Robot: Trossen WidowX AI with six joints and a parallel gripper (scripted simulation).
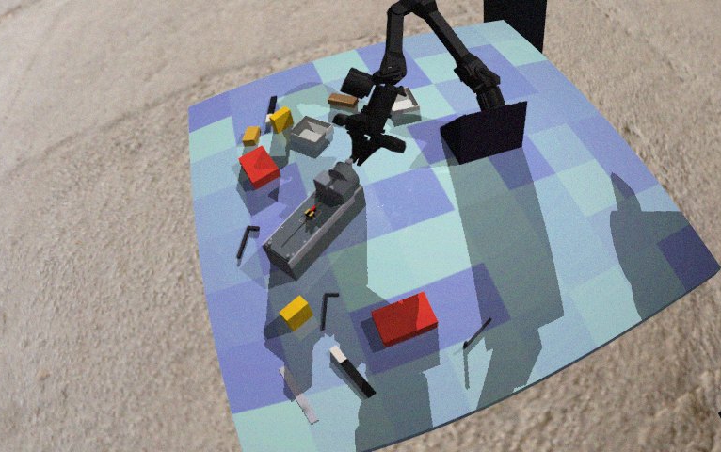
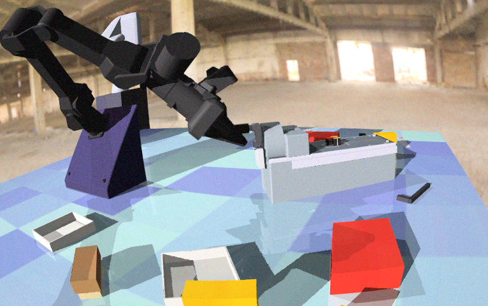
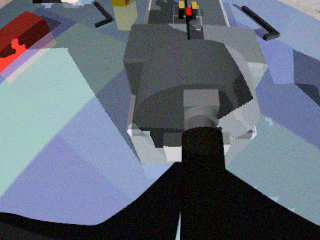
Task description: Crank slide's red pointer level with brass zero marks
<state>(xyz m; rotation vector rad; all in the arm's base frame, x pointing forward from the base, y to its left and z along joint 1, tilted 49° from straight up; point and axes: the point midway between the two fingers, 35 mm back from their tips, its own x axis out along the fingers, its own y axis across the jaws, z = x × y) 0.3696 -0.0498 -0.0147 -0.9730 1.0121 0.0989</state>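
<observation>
Right now the dark crank handle is 2 cm above my gripper tip, 1 cm to the right of it and 1 cm behind it. From my gripper tip the other things lie so: red pointer (13 cm ahead, 8 cm to the left, 1 cm below); then tan block (34 cm to the right, 8 cm below, 8 cm behind).
</observation>
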